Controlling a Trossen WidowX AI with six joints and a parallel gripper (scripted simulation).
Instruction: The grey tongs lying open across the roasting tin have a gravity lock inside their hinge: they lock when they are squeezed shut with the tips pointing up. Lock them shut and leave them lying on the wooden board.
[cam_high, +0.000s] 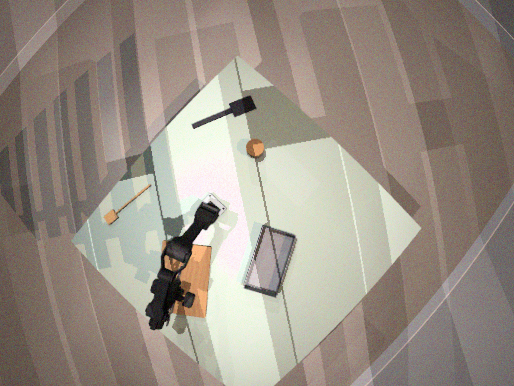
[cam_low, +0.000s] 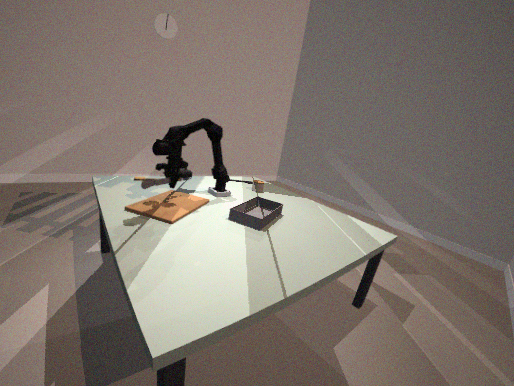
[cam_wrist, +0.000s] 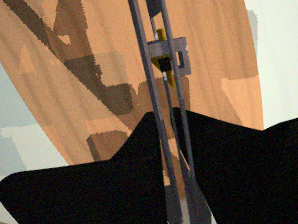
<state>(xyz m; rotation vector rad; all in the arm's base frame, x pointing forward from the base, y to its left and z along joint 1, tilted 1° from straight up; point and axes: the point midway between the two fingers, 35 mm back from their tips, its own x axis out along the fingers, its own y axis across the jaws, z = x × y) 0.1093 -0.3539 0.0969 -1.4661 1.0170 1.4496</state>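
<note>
Right now the wooden board is 80 mm below my gripper tip. The rest, counted from my gripper tip: black spatula: 760 mm to the left, 360 mm behind, 90 mm below; then orange puck: 700 mm to the left, 140 mm behind, 50 mm below; then roasting tin: 350 mm to the left, 250 mm ahead, 60 mm below.
</note>
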